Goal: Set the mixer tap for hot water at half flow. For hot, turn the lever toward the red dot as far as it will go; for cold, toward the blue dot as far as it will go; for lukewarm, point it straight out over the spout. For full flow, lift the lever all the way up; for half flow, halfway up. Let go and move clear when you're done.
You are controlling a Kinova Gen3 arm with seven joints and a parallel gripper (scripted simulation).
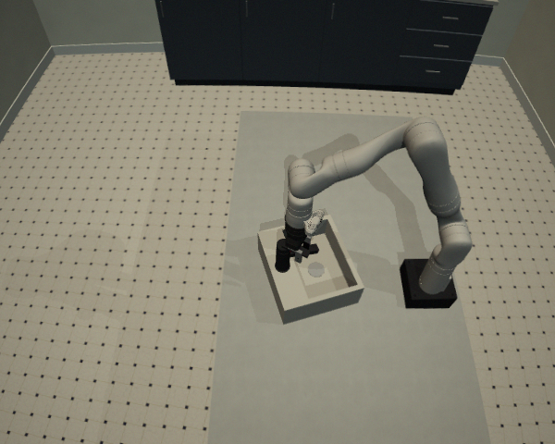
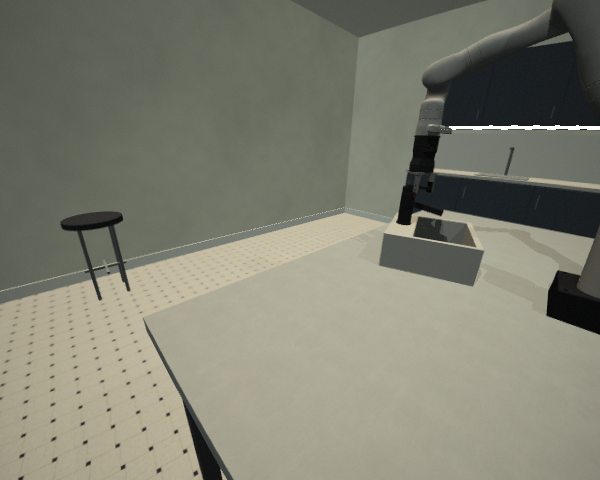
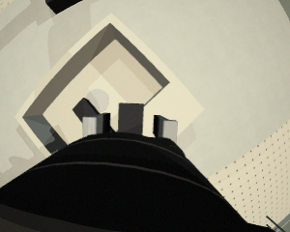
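Right now my hand is 2 cm short of the lever and 1 cm to the left of it. From my hand the other things lie so: sink basin: 4 cm behind, 7 cm to the right, 23 cm below.
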